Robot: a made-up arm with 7 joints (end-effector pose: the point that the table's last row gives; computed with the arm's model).
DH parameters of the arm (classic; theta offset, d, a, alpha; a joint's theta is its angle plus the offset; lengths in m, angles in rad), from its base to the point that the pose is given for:
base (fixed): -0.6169 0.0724 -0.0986 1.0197
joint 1: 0 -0.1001 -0.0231 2.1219
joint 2: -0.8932 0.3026 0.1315 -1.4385
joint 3: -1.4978 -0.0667 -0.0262 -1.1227
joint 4: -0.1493 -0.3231 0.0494 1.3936
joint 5: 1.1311 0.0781 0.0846 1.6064
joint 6: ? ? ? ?
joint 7: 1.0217 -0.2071 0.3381 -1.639
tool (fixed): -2.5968 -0.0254 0 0
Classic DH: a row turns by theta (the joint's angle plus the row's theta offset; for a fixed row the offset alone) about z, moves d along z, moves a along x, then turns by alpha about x.
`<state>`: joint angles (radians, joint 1 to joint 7).
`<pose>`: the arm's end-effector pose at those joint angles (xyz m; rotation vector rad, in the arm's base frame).
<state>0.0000 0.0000 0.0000 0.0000 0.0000 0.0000 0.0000</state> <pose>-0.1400 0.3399 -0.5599 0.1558 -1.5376 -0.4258</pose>
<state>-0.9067 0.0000 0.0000 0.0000 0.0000 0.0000 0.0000</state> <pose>-0.2523 0.6342 -0.2751 -0.0069 -0.8279 -1.0843</pose>
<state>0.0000 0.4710 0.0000 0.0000 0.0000 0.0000 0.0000</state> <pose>-0.0394 0.3590 -0.5599 -0.2125 -1.5707 -0.7960</pose>
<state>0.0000 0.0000 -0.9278 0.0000 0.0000 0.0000 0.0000</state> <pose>-0.3016 0.2595 -0.3097 -0.1277 -0.6917 -0.1554</pose>
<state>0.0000 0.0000 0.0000 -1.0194 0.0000 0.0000 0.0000</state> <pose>-0.1930 0.0481 -0.4700 -0.6511 -1.4117 0.3468</pose>
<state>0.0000 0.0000 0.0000 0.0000 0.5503 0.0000 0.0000</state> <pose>-0.0217 0.3399 -0.4588 0.2901 -2.0770 -0.4014</pose>
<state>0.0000 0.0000 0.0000 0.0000 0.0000 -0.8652 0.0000</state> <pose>-0.2637 0.3996 -0.5006 1.0105 -1.2923 -0.0634</pose>
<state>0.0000 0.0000 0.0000 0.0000 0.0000 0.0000 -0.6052</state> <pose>0.0350 0.2428 -0.5322 -0.2488 -1.9480 -0.7050</pose>
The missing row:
joint 6: -0.2361 -0.1425 -0.0408 2.46
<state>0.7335 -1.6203 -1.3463 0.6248 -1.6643 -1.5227 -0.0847</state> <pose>-0.3571 0.0735 0.0209 -0.7932 0.4440 -0.3017</pose>
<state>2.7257 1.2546 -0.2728 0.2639 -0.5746 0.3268 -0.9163</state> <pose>0.5365 0.3955 0.1737 -0.5805 2.7262 0.7105</pose>
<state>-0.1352 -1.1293 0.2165 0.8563 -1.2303 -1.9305 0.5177</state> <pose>-0.3713 -0.1154 -0.4930 -2.3624 -1.8605 -0.2396</pose>
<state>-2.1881 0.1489 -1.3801 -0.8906 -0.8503 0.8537 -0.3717</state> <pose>-0.2184 -0.0522 0.0016 0.7234 0.5622 0.8251</pose>
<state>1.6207 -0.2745 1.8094 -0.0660 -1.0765 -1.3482 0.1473</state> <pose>0.5895 0.3006 -0.5372 1.5118 -0.2955 2.4997</pose>
